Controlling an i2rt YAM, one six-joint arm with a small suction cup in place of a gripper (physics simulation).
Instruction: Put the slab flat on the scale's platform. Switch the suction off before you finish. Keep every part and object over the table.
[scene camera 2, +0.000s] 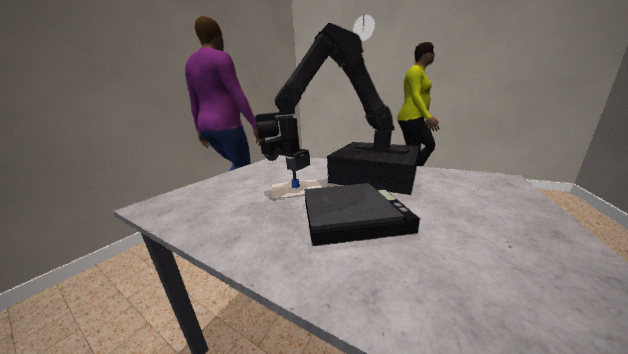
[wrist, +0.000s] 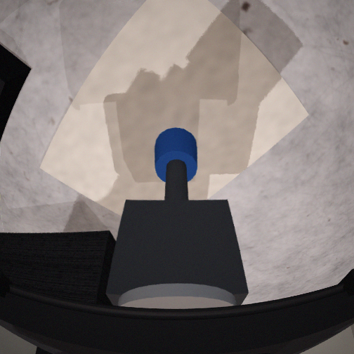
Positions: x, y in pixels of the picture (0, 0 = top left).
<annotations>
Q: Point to a black scale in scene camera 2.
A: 338, 214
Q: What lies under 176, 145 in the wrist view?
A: The suction cup.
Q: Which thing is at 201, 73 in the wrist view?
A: A cream slab.
</annotations>
